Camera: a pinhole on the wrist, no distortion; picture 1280 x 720 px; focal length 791.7 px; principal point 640.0 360.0 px. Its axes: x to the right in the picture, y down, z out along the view. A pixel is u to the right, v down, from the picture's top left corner.
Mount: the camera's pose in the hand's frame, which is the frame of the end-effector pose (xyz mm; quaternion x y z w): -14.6 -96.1 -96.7 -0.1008 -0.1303 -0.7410 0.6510
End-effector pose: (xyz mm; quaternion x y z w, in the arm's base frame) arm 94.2 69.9 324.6 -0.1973 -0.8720 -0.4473 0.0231
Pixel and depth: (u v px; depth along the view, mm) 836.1 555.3 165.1
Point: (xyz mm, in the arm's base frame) 57.5 89.8 217.3
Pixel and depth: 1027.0 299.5 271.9
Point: 127.8 142.2 90.9
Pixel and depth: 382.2 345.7 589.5
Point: 260.2 525.3 296.4
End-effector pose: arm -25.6 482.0 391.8 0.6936 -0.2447 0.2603 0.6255
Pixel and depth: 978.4 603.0 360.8
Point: 132.2 195.3 310.8
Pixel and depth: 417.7 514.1 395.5
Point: -45.8 223.2 511.4
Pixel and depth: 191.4 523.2 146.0
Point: -24.2 462.4 424.6
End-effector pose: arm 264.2 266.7 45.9 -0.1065 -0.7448 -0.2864 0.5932
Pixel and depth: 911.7 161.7 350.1
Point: 36.0 368.0 -132.5
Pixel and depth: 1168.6 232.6 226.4
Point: 70.5 240.4 -94.9
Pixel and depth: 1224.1 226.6 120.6
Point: 172.2 187.9 -47.7
